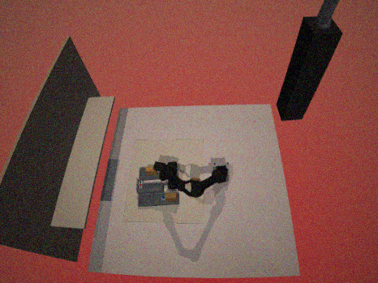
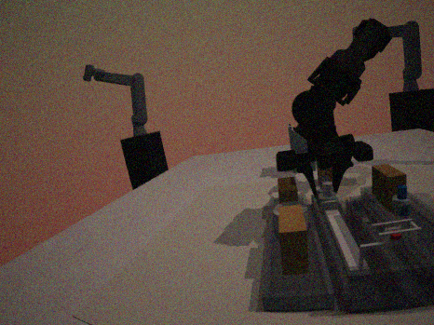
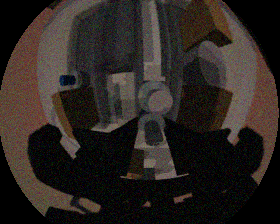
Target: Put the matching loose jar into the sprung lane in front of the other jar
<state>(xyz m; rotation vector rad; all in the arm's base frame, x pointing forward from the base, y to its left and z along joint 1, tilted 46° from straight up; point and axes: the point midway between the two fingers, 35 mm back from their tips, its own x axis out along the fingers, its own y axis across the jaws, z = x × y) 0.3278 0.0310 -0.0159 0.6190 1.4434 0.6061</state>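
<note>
My gripper tip is now 15 cm past the box, 3 cm to the right of it and 1 cm below it. Round my gripper tip: grey rack: 14 cm ahead, 3 cm to the left, 1 cm below; white pusher piece: 14 cm ahead, 3 cm to the left, 2 cm above; red piece: 22 cm ahead, 4 cm to the left, 4 cm above.
</note>
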